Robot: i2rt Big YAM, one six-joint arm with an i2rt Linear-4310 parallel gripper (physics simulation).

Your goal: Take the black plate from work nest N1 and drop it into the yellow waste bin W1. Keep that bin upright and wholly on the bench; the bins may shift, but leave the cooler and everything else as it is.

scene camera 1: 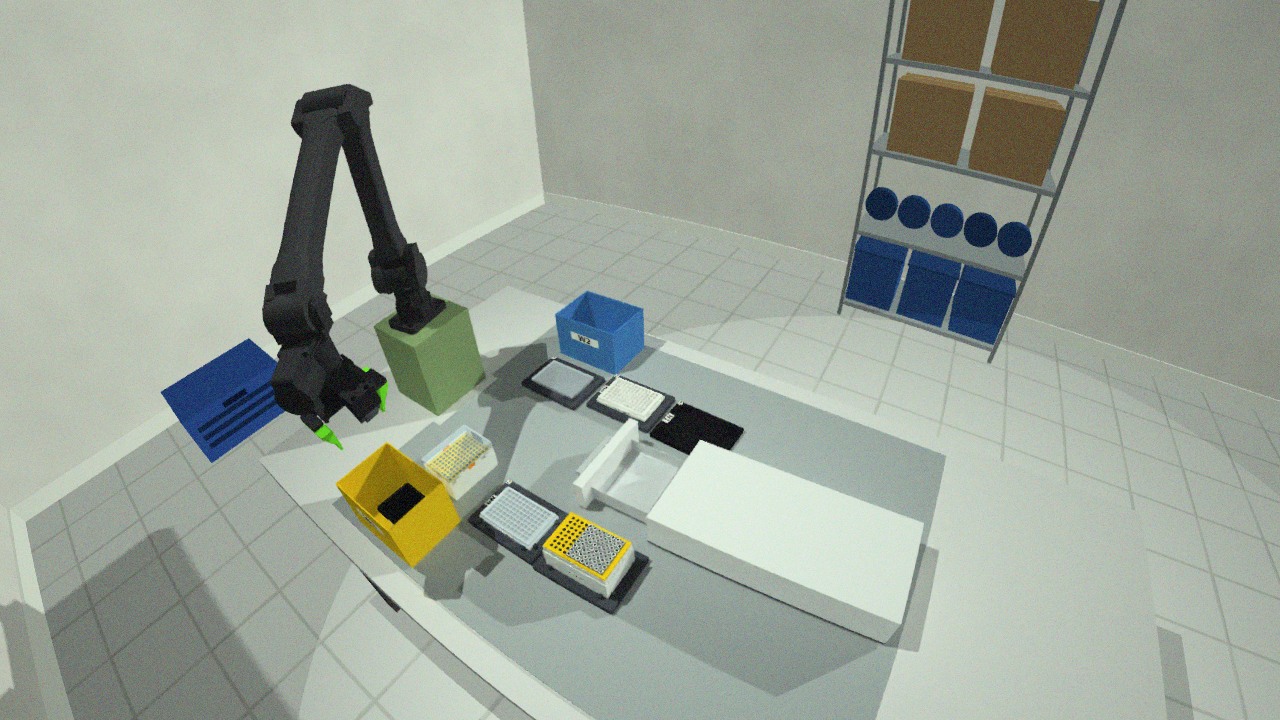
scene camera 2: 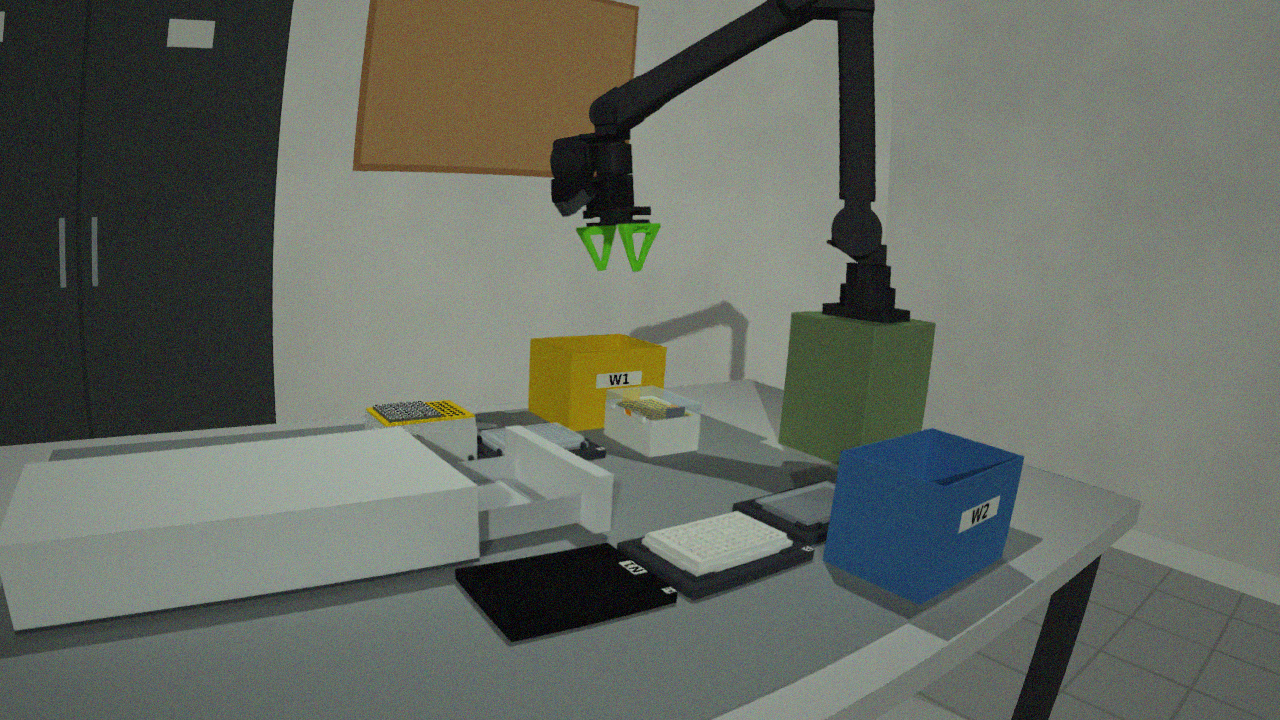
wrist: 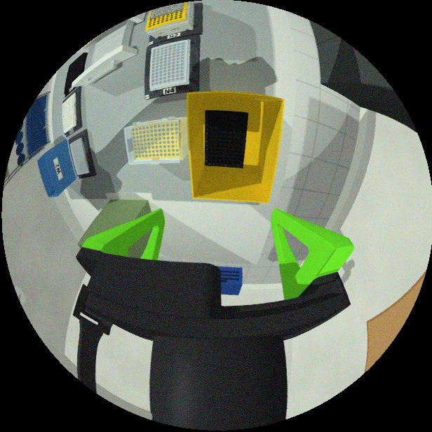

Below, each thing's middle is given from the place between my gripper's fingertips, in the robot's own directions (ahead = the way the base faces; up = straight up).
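I find my gripper 18 cm above the yellow waste bin W1 (scene camera 2: 568, 377), 2 cm short of it and 2 cm to the left of it. The yellow-topped rack (scene camera 1: 598, 559) is 19 cm below my gripper, 39 cm ahead of it and 6 cm to the left of it. The clear-lidded tip box (scene camera 2: 632, 415) is 20 cm below the gripper, with 5 cm ahead and 14 cm to the left as its other distances. The black plate (scene camera 1: 406, 497) is 23 cm below my gripper and 2 cm ahead of it.
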